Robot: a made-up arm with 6 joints. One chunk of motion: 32 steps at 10 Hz.
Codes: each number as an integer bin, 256 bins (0 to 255) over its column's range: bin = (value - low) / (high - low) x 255, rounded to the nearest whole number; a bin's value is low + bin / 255 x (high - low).
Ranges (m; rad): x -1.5..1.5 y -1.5..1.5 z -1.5..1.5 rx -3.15..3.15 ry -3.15..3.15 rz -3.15..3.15
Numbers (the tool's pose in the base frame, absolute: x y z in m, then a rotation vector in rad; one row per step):
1: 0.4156 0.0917 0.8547 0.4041 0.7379 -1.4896
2: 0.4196 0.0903 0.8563 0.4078 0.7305 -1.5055
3: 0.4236 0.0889 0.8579 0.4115 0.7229 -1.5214
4: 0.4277 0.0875 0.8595 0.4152 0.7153 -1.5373
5: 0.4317 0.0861 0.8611 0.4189 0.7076 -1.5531
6: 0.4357 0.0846 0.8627 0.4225 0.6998 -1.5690
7: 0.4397 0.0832 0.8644 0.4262 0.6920 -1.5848
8: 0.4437 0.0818 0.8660 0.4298 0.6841 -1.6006
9: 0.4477 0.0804 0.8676 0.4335 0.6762 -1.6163
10: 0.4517 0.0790 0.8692 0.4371 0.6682 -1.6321
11: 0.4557 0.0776 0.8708 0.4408 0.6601 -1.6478
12: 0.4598 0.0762 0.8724 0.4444 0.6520 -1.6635
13: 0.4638 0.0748 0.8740 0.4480 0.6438 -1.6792
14: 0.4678 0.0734 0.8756 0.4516 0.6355 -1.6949
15: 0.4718 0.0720 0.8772 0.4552 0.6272 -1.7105
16: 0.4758 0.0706 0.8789 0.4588 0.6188 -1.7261
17: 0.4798 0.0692 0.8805 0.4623 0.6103 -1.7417
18: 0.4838 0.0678 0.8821 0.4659 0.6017 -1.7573
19: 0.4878 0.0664 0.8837 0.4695 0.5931 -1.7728
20: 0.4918 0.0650 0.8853 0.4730 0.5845 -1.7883
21: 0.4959 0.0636 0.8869 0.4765 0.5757 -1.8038
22: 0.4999 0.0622 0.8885 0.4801 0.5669 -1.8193
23: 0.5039 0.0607 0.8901 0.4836 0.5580 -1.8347
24: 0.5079 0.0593 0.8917 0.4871 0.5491 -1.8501
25: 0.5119 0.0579 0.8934 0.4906 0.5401 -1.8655
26: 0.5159 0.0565 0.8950 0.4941 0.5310 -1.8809
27: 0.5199 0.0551 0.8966 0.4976 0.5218 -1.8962
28: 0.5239 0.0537 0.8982 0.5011 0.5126 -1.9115
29: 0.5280 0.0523 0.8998 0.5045 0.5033 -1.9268
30: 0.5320 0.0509 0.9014 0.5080 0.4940 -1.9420
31: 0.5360 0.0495 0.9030 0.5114 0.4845 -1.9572
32: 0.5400 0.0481 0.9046 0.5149 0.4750 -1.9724
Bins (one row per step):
1: 163 135 200 144 157 67
2: 163 135 200 144 157 67
3: 164 135 200 144 157 66
4: 164 135 201 144 156 65
5: 164 135 201 144 156 65
6: 165 135 201 145 156 64
7: 165 135 201 145 156 63
8: 165 134 201 145 155 63
9: 166 134 201 145 155 62
10: 166 134 201 145 155 61
11: 166 134 202 145 154 61
12: 167 134 202 145 154 60
13: 167 134 202 146 154 60
14: 167 134 202 146 153 59
15: 168 134 202 146 153 58
16: 168 134 202 146 153 58
17: 168 133 202 146 152 57
18: 169 133 202 146 152 56
19: 169 133 203 147 152 56
20: 169 133 203 147 151 55
21: 170 133 203 147 151 54
22: 170 133 203 147 150 54
23: 170 133 203 147 150 53
24: 171 133 203 147 150 53
25: 171 132 203 147 149 52
26: 171 132 204 147 149 51
27: 172 132 204 148 149 51
28: 172 132 204 148 148 50
29: 172 132 204 148 148 50
30: 173 132 204 148 147 49
31: 173 132 204 148 147 48
32: 173 132 204 148 147 48

